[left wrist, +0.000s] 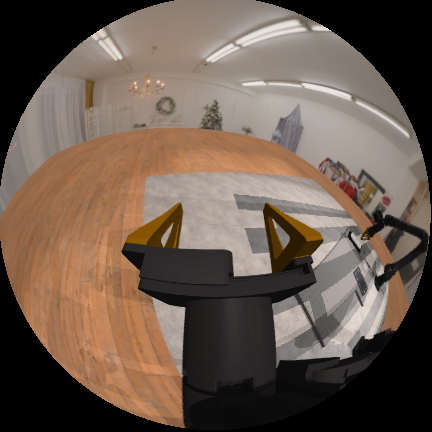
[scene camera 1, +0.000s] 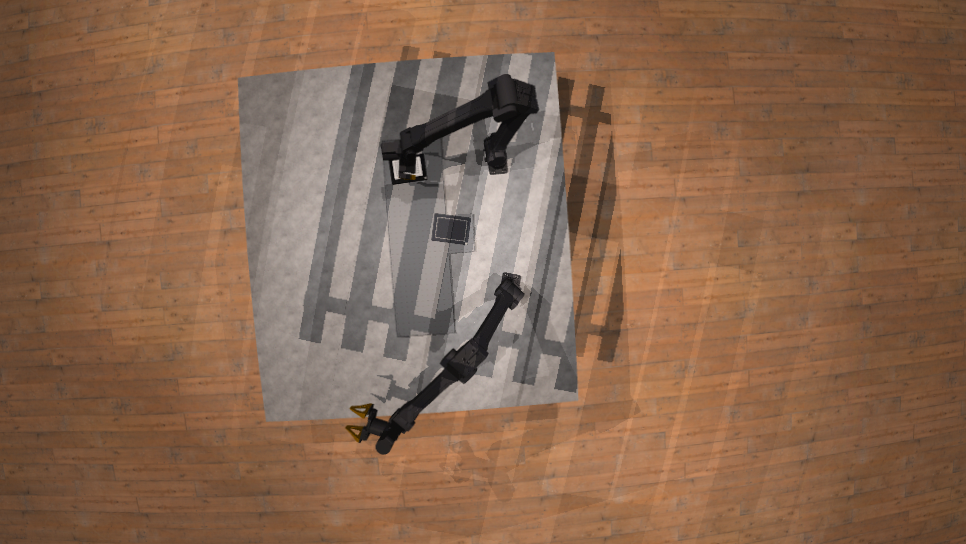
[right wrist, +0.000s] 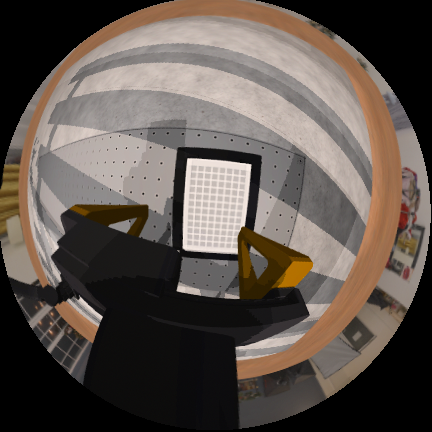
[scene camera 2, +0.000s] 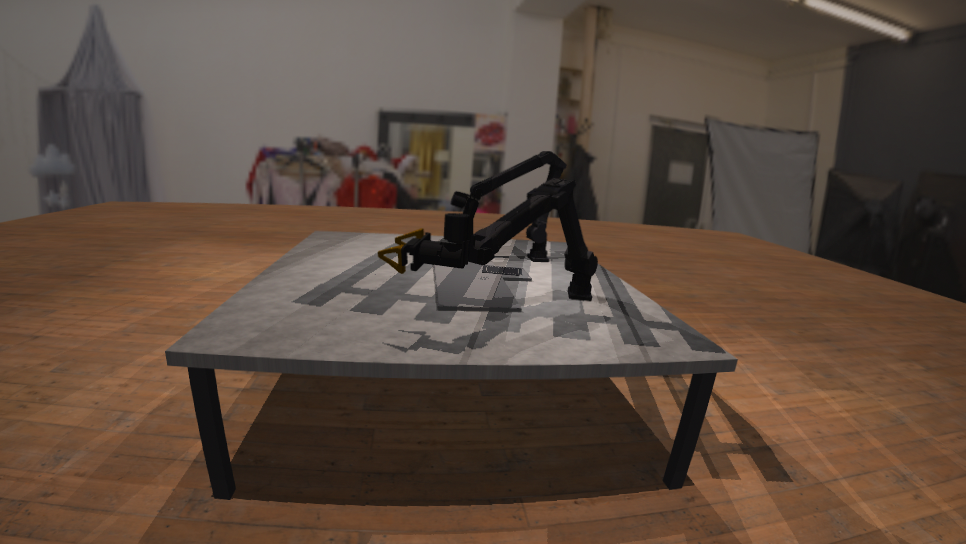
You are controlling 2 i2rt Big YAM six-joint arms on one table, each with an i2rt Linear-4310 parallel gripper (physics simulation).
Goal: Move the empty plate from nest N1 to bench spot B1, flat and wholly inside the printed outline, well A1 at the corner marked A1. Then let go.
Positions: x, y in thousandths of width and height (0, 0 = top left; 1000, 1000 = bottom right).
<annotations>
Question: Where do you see a plate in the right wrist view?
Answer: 501, 443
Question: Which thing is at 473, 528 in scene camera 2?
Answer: A dotted grid.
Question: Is the right gripper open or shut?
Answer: Open.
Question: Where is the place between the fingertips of the left gripper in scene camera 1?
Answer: At 361, 767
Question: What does the left gripper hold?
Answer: Nothing.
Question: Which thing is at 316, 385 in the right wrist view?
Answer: A dotted grid.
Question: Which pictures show the left gripper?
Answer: The left wrist view, scene camera 1 and scene camera 2 only.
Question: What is the right gripper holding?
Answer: Nothing.
</annotations>
